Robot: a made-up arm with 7 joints.
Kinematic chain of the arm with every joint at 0, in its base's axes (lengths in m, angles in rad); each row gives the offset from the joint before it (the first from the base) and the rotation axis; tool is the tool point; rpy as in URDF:
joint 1: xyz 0 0 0.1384 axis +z
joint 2: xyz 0 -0.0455 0.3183 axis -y
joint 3: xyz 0 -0.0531 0.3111 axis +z
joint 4: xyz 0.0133 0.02 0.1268 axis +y
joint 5: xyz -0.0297 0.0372 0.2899 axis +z
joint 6: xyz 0 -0.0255 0.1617 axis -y
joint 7: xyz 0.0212 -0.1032 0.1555 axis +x
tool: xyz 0 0 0 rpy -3.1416 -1.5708 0
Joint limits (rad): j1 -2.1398..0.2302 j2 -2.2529..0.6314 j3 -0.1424..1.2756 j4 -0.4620..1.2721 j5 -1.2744..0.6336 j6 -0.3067..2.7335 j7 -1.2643..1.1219
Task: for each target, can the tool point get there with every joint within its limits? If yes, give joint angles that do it. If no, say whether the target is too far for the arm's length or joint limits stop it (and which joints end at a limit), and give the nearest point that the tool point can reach.
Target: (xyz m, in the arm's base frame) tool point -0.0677 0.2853 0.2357
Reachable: no: joint limits stop it (at a limit: joint 1, joint 2, joint 4, joint 5, joint 6) | nearest point 0.1347 0.5041 -0.0593 | short by 0.419 m
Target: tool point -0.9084 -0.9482 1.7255
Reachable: no: too far | nearest point -0.5339 -0.5573 1.2024 | short by 0.753 m
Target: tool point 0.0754 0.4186 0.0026
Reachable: no: joint limits stop it (at a limit: joint 1, joint 2, joint 4, joint 5, joint 6) | nearest point 0.1201 0.4867 -0.0817 | short by 0.117 m
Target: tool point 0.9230 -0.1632 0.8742
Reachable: yes | joints -0.1866 -0.9028 0.6205 0.5891 -0.2698 0.3507 -0.4718
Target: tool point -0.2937 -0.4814 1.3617
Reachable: yes | joints -1.7663 -0.5561 0.9467 0.0262 -0.6426 0.2697 -0.1463
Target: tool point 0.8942 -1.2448 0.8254
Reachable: no: too far | nearest point 0.6088 -0.8474 0.7077 | short by 0.503 m
